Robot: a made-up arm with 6 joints.
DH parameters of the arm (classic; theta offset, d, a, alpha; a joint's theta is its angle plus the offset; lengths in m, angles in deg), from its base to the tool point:
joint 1: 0 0.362 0 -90
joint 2: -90 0 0.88 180
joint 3: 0 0 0 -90
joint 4: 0 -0.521 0 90
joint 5: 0 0.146 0 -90
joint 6: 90 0 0 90
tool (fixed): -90 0 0 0
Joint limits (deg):
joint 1: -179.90..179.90
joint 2: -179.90..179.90
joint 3: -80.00..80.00
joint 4: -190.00..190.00
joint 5: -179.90..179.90
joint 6: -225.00..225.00
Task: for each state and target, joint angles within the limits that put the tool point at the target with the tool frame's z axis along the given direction. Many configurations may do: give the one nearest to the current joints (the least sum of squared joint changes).
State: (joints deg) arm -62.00 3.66 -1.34 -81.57 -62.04 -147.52
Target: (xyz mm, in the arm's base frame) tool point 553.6 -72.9 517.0 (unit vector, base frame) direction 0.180 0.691 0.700
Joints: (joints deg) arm -14.02 38.13 -36.48 -115.71 -42.79 -172.18
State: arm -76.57 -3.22 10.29 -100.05 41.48 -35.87
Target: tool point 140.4 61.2 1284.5 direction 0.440 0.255 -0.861
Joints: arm -98.55 -38.74 -4.71 -152.70 68.47 -36.78
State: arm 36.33 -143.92 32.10 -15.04 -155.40 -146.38
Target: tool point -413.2 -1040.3 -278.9 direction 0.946 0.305 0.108
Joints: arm 62.38 -138.32 49.53 -37.27 -120.00 -145.89
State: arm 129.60 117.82 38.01 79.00 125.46 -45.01
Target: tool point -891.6 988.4 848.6 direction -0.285 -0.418 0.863
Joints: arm 128.76 68.79 73.67 121.60 121.40 -85.06
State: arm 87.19 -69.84 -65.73 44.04 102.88 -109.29
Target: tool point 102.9 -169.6 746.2 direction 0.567 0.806 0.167
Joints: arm 82.03 -45.16 -80.00 30.78 117.00 -134.50
